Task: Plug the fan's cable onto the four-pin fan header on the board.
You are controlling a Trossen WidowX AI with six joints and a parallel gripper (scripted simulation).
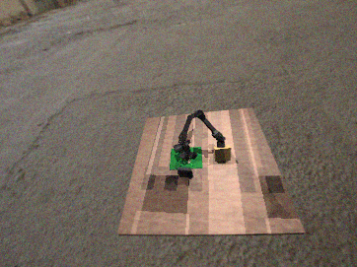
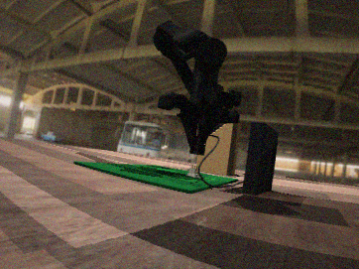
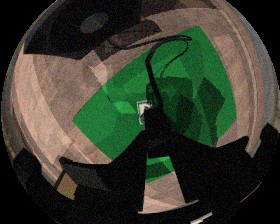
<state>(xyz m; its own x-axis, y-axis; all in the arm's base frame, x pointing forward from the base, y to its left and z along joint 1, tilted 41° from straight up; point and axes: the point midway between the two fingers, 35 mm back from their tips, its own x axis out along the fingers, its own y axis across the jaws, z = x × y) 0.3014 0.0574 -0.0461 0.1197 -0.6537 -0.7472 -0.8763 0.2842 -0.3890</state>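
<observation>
Right now the green board is 3 cm ahead of my gripper tip, 4 cm to the right of it and 8 cm below it. Round my gripper tip: black plug 1 cm to the left, 1 cm above; black fan 1 cm ahead, 14 cm to the left, 1 cm below.
</observation>
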